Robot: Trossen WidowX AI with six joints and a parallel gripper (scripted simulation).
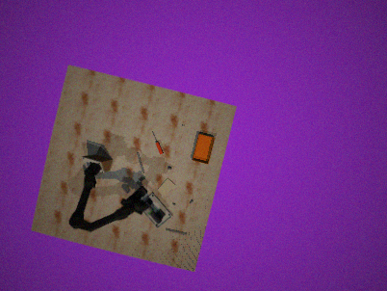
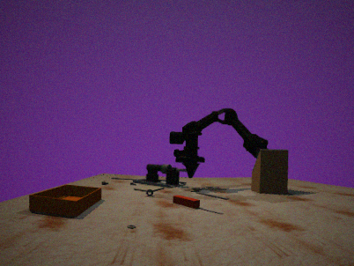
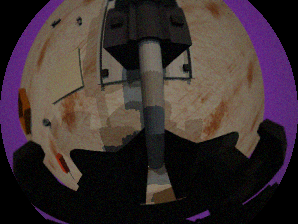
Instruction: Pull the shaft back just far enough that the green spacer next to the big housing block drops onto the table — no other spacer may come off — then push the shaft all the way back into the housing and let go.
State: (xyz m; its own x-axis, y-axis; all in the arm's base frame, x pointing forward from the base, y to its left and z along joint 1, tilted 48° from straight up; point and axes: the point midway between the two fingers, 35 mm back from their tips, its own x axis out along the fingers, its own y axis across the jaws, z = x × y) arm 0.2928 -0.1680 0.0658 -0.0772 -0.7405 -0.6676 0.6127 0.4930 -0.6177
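My gripper tip is now 6 cm short of the shaft, 4 cm to the left of it and 3 cm below it. The rest, counted from my gripper tip: red-handled screwdriver: 39 cm to the left, 5 cm ahead, 4 cm below; then green spacer: 12 cm ahead, 9 cm to the right, 3 cm above; then orange tray: 42 cm to the left, 40 cm ahead, 4 cm below.
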